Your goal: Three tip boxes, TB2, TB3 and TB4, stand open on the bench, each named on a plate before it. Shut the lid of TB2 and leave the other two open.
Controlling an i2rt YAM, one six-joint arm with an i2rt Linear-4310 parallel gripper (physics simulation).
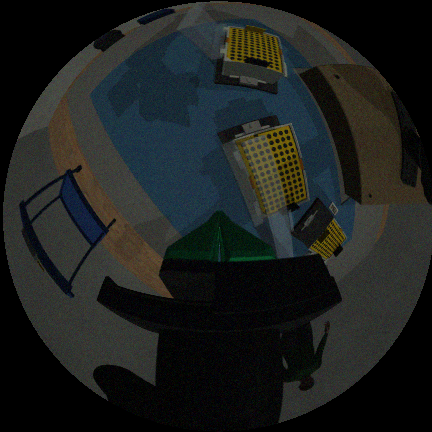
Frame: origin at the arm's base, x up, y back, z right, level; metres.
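Where they show: gripper, fingertip midpoint: (218, 216).
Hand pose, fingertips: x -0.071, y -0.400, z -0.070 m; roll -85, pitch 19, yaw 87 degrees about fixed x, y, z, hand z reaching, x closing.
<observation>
Things, the pixels of their centre, and the offset from my fingertips. "spot": a spot on its surface instead. Level surfaces: height alone.
- far box, body centre: (255, 42) dx -0.057, dy +0.132, dz +0.218 m
- middle box, surface spot: (275, 167) spot: dx +0.029, dy +0.049, dz +0.037 m
- see-through panel, surface spot: (280, 235) spot: dx +0.030, dy +0.045, dz -0.017 m
- smaller-looking box, body centre: (331, 243) dx -0.057, dy +0.207, dz -0.187 m
- blue mat, surface height: dx -0.121 m
My gripper (218, 216) is shut, its green fingers together with nothing between them. Three tip boxes with yellow racks show beyond it. The far box (256, 50) is at the top, with a pale see-through panel at its upper left. The middle box (275, 167) is ahead and right of the fingertips; a see-through panel (280, 235) overlaps part of its rack and extends past its near end, its tilt unclear. The smaller-looking box (329, 241) is at the right; its lid cannot be made out. The name plates are too dark to read, so I cannot tell which is TB2.
The boxes are on a blue mat (150, 150) over the bench, whose wooden edge (122, 240) runs along the left. A large brown box-like block (370, 135) stands at the right. A blue-framed cart (82, 207) stands off the bench at the left. A person (305, 370) shows at the lower right.
</observation>
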